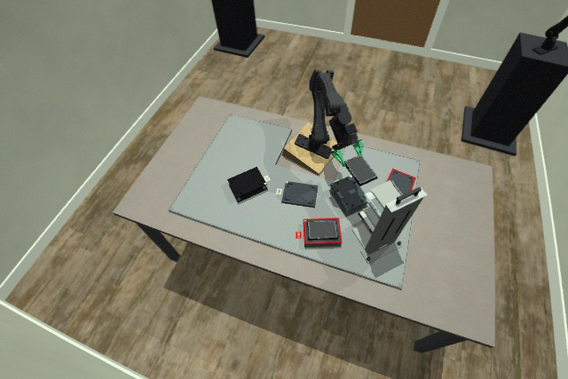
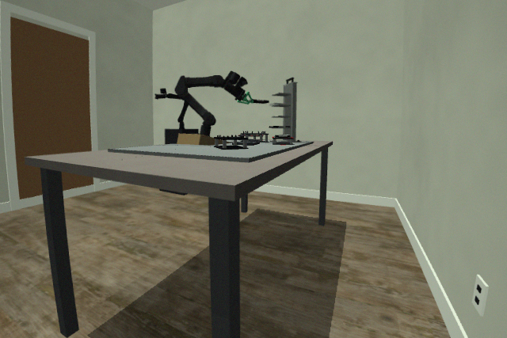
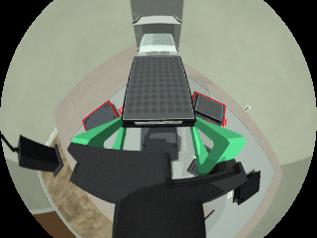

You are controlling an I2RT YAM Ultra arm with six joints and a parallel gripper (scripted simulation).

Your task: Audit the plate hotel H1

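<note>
The pale plate labelled G51 lies 160 mm to the left of my hand, 150 mm ahead of it and 10 mm below it.
</note>
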